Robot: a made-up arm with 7 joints.
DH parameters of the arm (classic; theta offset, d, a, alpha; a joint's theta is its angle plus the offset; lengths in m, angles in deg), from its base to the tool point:
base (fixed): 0 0 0 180
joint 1: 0 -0.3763 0 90
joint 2: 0 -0.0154 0 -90
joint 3: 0 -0.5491 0 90
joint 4: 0 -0.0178 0 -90
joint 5: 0 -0.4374 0 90
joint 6: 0 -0.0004 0 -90
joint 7: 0 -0.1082 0 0
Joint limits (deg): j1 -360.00..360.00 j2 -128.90..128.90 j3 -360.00..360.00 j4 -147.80..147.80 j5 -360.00..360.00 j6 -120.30..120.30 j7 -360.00..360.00
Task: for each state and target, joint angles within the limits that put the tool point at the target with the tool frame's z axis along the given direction. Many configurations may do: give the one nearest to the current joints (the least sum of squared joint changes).
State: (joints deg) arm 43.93 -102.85 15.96 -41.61 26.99 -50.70 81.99
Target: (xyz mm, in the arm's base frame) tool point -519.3 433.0 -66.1 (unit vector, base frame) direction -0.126 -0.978 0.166
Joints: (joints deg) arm 4.43 -101.19 46.64 -79.51 72.98 -35.17 81.99
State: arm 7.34 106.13 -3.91 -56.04 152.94 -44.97 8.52
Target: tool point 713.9 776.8 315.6 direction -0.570 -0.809 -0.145
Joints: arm -43.77 107.51 20.80 -30.23 147.38 -2.62 8.52
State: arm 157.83 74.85 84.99 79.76 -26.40 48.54 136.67
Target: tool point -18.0 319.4 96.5 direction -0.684 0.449 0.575
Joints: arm 204.95 97.85 53.70 130.27 -60.25 45.42 136.67
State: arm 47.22 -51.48 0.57 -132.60 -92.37 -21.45 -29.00
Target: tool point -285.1 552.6 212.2 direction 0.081 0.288 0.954
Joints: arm 49.89 -56.63 26.95 -98.05 -42.64 -52.85 -29.00
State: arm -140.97 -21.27 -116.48 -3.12 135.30 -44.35 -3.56
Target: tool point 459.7 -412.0 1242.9 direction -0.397 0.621 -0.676
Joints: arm -117.48 -36.59 -105.68 -28.32 156.50 -29.66 -3.56
